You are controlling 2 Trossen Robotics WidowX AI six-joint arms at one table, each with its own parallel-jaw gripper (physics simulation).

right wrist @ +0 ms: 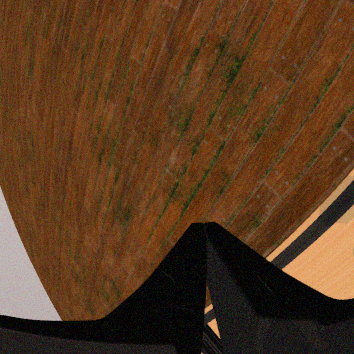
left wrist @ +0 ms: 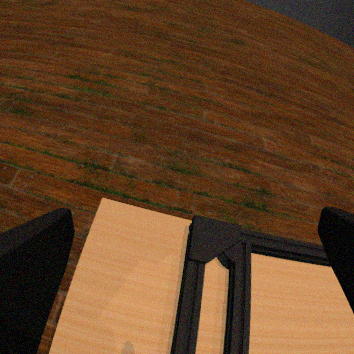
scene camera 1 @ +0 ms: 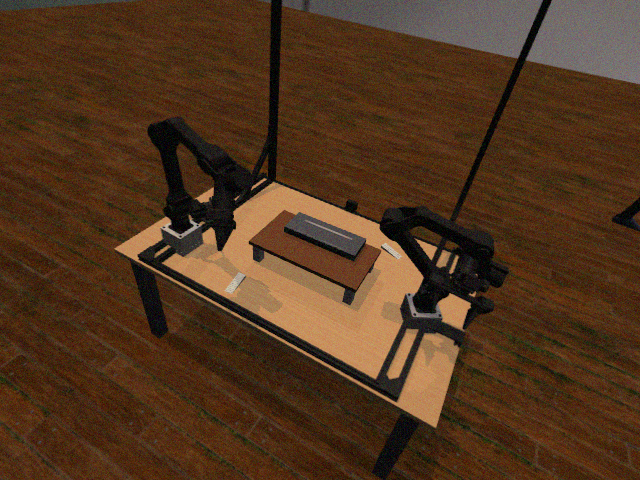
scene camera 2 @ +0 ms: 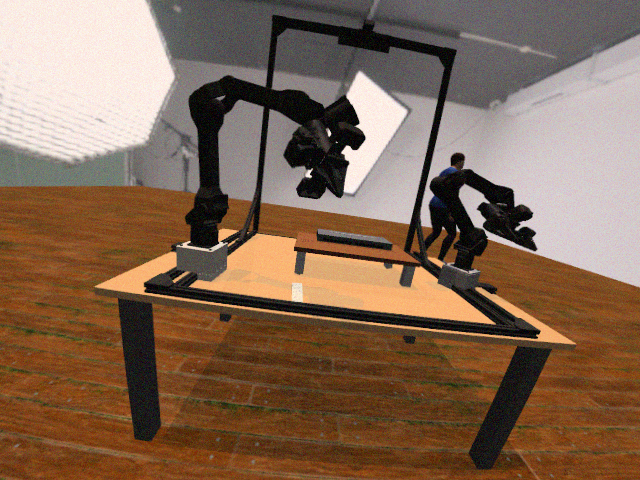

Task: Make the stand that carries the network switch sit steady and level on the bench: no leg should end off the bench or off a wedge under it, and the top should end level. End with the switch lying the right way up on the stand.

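Where they show: left gripper, fingertip midpoint: (left wrist: 201, 222) (scene camera 1: 447, 321) (scene camera 2: 526, 246); right gripper, fingertip midpoint: (right wrist: 202, 233) (scene camera 1: 219, 251) (scene camera 2: 340, 196); left arm's base at its link origin: (scene camera 1: 424, 305) (scene camera 2: 461, 267); right arm's base at its link origin: (scene camera 1: 181, 226) (scene camera 2: 203, 244).
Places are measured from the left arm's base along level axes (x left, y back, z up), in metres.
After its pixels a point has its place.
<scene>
The stand (scene camera 1: 305, 259) {x -0.165, y -0.388, z 0.018 m} (scene camera 2: 356, 252) {x -0.166, y -0.397, z 0.018 m} has a brown top and dark legs, and stands mid-table. I cannot tell whether its top is level or every leg touches the bench. The dark grey network switch (scene camera 1: 325, 235) {x -0.270, y -0.317, z 0.045 m} (scene camera 2: 354, 238) {x -0.245, y -0.346, z 0.046 m} lies flat on it, a pale stripe upward. One pale wedge (scene camera 1: 235, 282) {x -0.127, y -0.625, z -0.075 m} (scene camera 2: 296, 291) {x -0.126, y -0.628, z -0.075 m} lies on the bench before the stand; another pale wedge (scene camera 1: 390, 251) {x -0.340, y -0.033, z -0.075 m} lies behind its right end. My left gripper (scene camera 2: 529, 240) {x 0.170, y -0.018, z 0.136 m} (left wrist: 201, 222) {x 0.170, y -0.018, z 0.136 m} is open and empty beyond the table's right side. My right gripper (scene camera 1: 220, 248) {x 0.013, y -0.637, z 0.198 m} (right wrist: 202, 233) {x 0.013, y -0.637, z 0.198 m} is shut and empty, raised left of the stand.
Black rails (scene camera 1: 268, 323) {x 0.050, y -0.498, z -0.064 m} (scene camera 2: 330, 311) {x 0.003, y -0.603, z -0.065 m} run along the table's near side and under the arm bases. An upright frame (scene camera 1: 274, 93) {x -0.814, y -0.544, z 0.348 m} (scene camera 2: 266, 124) {x -0.806, y -0.544, z 0.479 m} rises at the back of the table (scene camera 1: 434, 403) {x 0.285, y -0.019, z -0.081 m} (scene camera 2: 555, 341) {x 0.315, y -0.084, z -0.082 m}. A person (scene camera 2: 442, 222) stands behind the right side in scene camera 2.
</scene>
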